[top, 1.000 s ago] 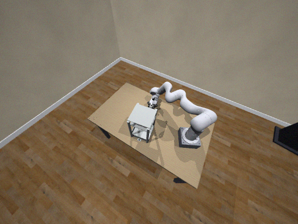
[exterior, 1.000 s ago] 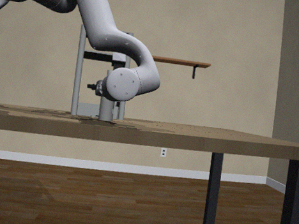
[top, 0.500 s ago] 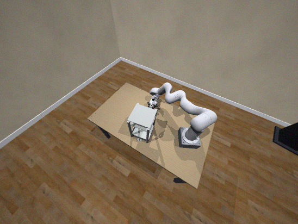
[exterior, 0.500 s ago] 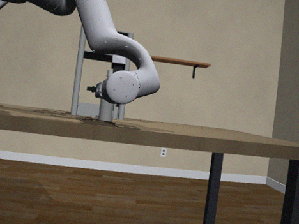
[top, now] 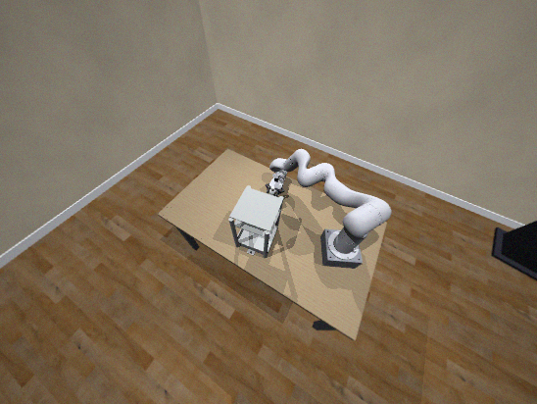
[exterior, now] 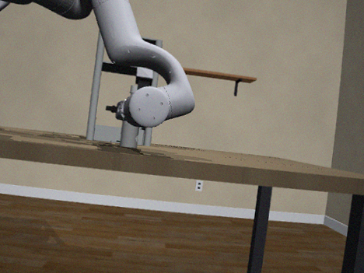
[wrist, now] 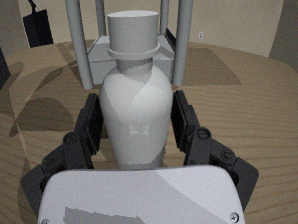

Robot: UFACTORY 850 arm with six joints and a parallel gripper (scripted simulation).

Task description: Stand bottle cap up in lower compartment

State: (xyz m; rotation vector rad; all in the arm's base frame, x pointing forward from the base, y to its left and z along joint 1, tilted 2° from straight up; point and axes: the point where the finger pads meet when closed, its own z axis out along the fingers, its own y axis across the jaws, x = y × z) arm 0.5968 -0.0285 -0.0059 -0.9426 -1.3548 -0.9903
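Now: the white bottle 10 mm above my hand. Also, from my hand: shelving unit: 300 mm to the left, 110 mm behind, 90 mm above.
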